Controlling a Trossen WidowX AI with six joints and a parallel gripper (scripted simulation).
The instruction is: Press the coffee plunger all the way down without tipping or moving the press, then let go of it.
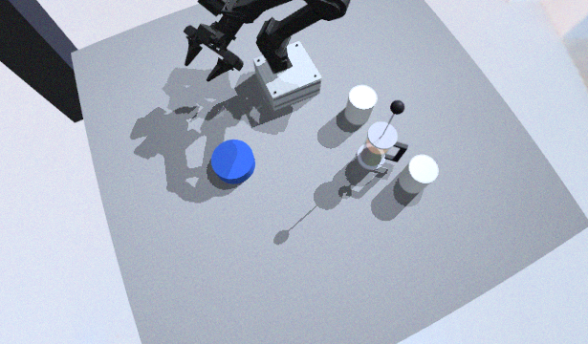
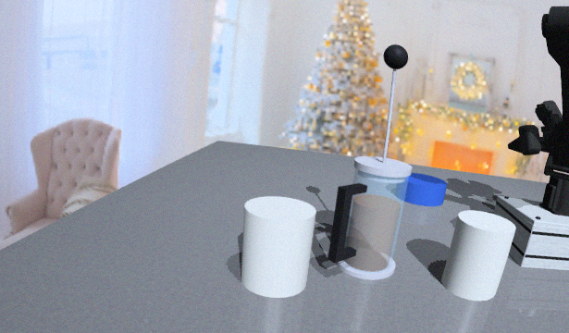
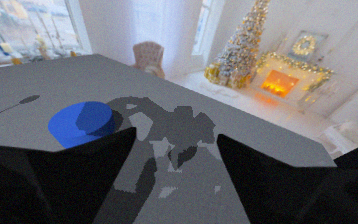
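Now: the glass coffee press 380 mm ahead of my gripper tip, 400 mm to the left of it and 20 mm below it.
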